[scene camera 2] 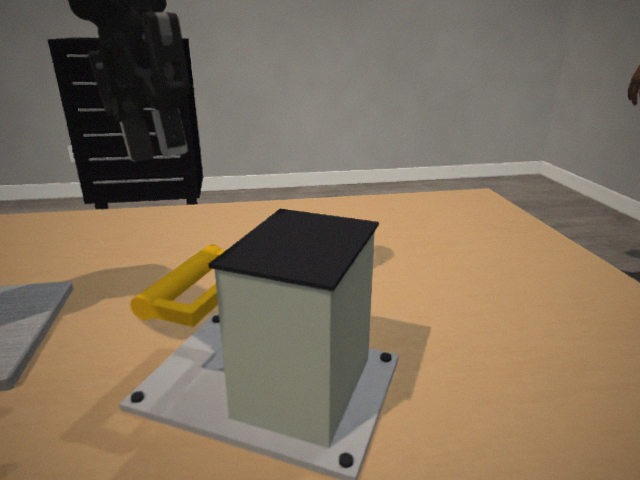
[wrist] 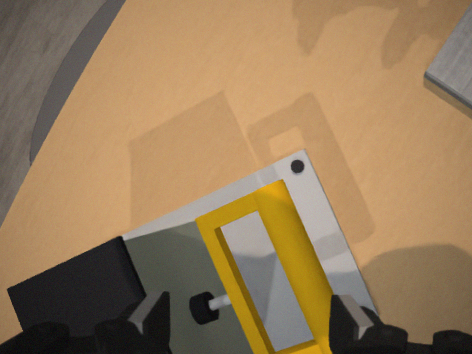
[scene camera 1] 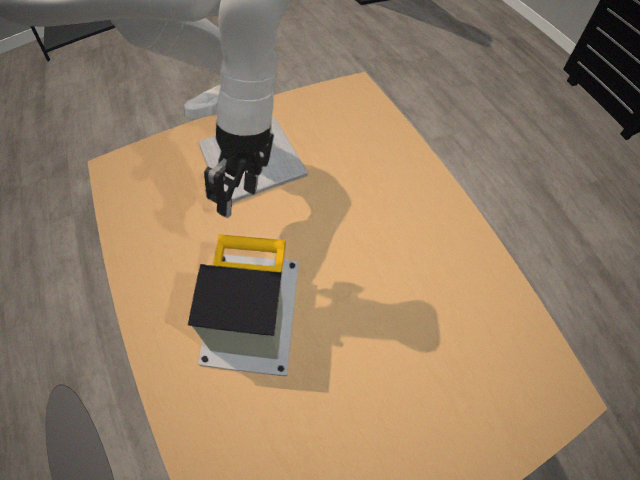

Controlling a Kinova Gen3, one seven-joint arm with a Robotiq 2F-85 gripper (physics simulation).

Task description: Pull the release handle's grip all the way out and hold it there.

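Note:
The release handle is a yellow rectangular loop with a thick round grip (scene camera 1: pixel 251 242) (scene camera 2: pixel 175 280) (wrist: pixel 296 250). A short pale rod (wrist: pixel 218 302) joins it to a black collar (wrist: pixel 202 307) on the face of a grey-green box (scene camera 1: pixel 240 343) (scene camera 2: pixel 279 351) (wrist: pixel 165 265) with a black top. The loop stands close to the box. The box stands on a light grey plate (scene camera 1: pixel 242 363) (scene camera 2: pixel 170 397) (wrist: pixel 320 212). My gripper (scene camera 1: pixel 237 200) (scene camera 2: pixel 157 153) (wrist: pixel 249 317) is partly open and empty, clearly above the handle and apart from it. In the wrist view the loop's near end shows between the fingers.
The arm's grey mounting plate (scene camera 1: pixel 284 157) (scene camera 2: pixel 31 330) (wrist: pixel 452 67) lies behind the handle on the wooden table top (scene camera 1: pixel 413 310) (scene camera 2: pixel 491 310) (wrist: pixel 200 40). Dark bolts mark the light plate's corners. A black drawer cabinet (scene camera 1: pixel 612 64) (scene camera 2: pixel 136 193) stands on the floor beyond the table.

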